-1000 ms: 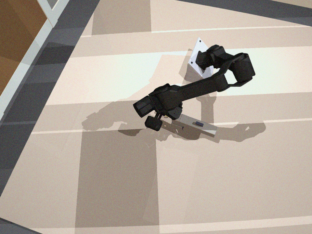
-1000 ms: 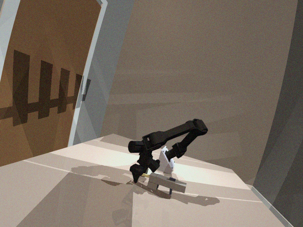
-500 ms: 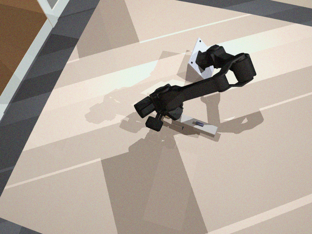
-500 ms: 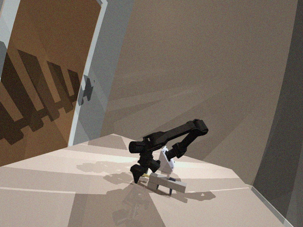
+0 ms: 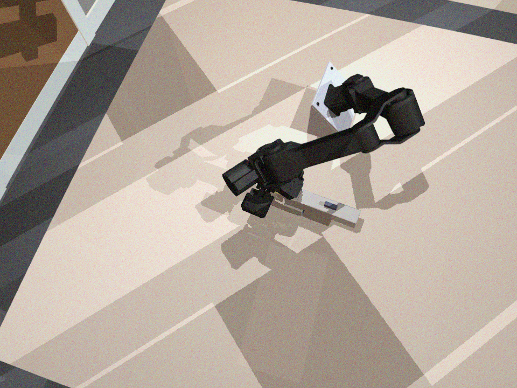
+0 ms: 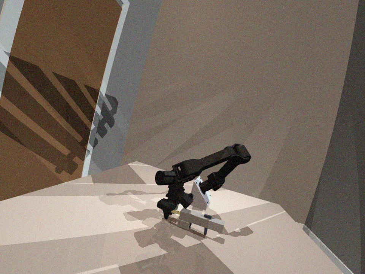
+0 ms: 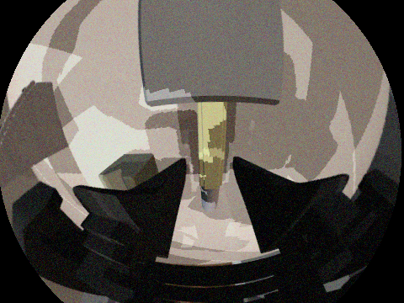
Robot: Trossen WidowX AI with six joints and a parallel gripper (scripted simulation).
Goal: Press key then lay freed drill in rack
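My gripper tip is 40 mm to the right of the drill and 40 mm below it. From my gripper tip the other things lie so: olive rack (80 mm behind, 20 mm to the right, 10 mm above); then grey block (140 mm to the left, 40 mm above, 10 mm ahead); then dark blue key (160 mm to the left, 50 mm above, 20 mm ahead).
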